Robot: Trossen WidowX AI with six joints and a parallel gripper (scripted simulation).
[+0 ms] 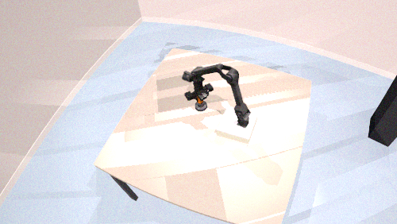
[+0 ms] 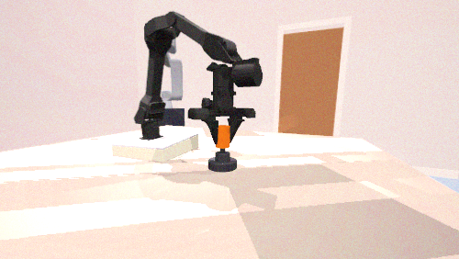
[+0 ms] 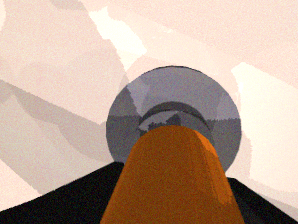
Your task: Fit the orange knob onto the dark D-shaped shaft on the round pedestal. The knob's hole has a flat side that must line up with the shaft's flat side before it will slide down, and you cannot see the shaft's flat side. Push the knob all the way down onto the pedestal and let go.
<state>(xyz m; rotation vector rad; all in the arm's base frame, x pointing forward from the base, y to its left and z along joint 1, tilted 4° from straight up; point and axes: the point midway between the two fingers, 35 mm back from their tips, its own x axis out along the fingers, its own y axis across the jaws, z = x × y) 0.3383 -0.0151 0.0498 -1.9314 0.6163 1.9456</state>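
My gripper tip is now 2 cm below the orange knob. Round my gripper tip: pedestal: 4 cm below.
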